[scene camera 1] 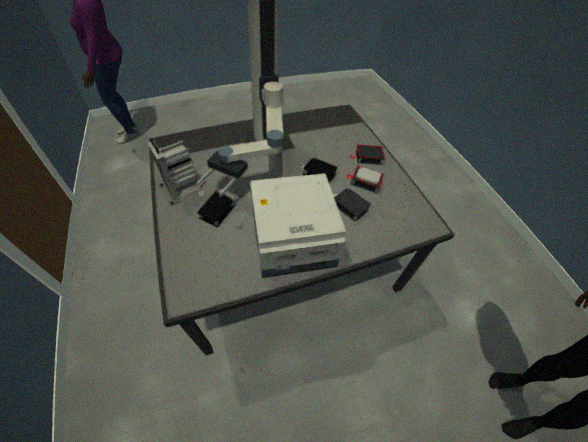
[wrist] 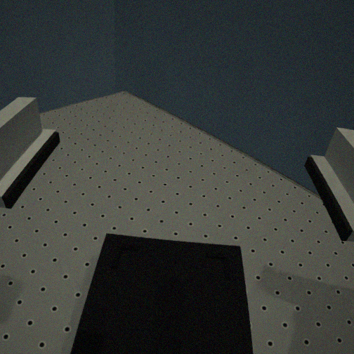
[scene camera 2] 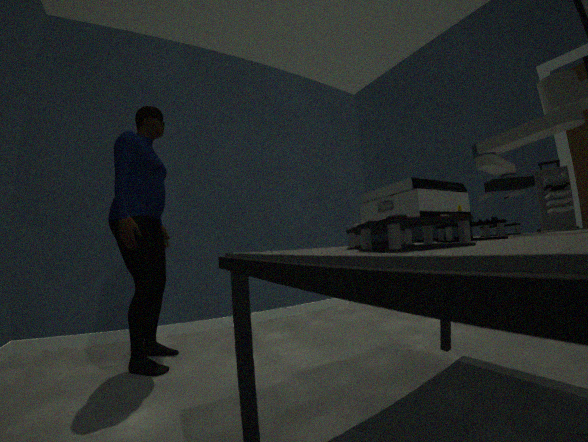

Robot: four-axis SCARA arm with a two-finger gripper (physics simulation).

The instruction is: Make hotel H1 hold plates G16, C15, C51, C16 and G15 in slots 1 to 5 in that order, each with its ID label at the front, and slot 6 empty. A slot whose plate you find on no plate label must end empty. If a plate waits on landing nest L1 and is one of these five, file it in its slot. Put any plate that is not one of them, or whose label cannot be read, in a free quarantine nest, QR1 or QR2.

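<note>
My gripper (scene camera 1: 216,183) (wrist: 184,129) is open and empty, above the table between hotel H1 and a black nest. The hotel (scene camera 1: 169,182) (scene camera 2: 541,205) stands at the table's left, with several pale plates stacked in it; their labels and slot numbers cannot be read. The black nest (scene camera 1: 217,209) lies near the fingers; a black flat top (wrist: 170,300) shows low in the wrist view, below and between the fingertips. A white plate (scene camera 1: 369,175) sits on a red-edged nest at the right. Another red-edged nest (scene camera 1: 370,152) with a dark top stands behind it. Which is QR1 or QR2 cannot be told.
A large white instrument (scene camera 1: 295,205) (scene camera 2: 440,200) stands mid-table. Dark nests (scene camera 1: 320,168) (scene camera 1: 353,203) stand behind and to its right. The arm (scene camera 1: 250,148) reaches left from its column. People (scene camera 1: 107,65) (scene camera 2: 140,180) stand off the table (scene camera 1: 210,280).
</note>
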